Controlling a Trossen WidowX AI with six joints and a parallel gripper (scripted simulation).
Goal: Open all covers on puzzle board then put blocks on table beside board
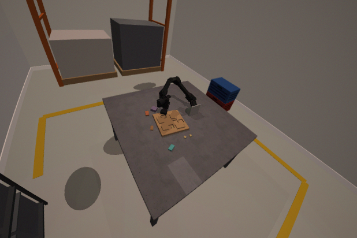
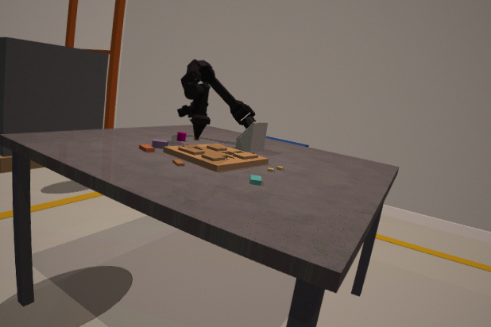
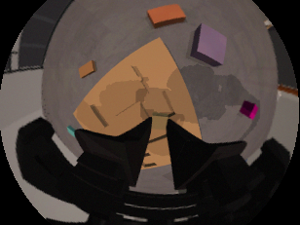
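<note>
Right now my gripper tip is 2 cm past the tan puzzle board, 10 cm to the right of it and 4 cm above it. Round my gripper tip: purple block (6 cm ahead, 15 cm to the right, 5 cm below); then magenta block (14 cm behind, 24 cm to the right, 4 cm below); then orange block (15 cm ahead, 11 cm to the right, 5 cm below).
</note>
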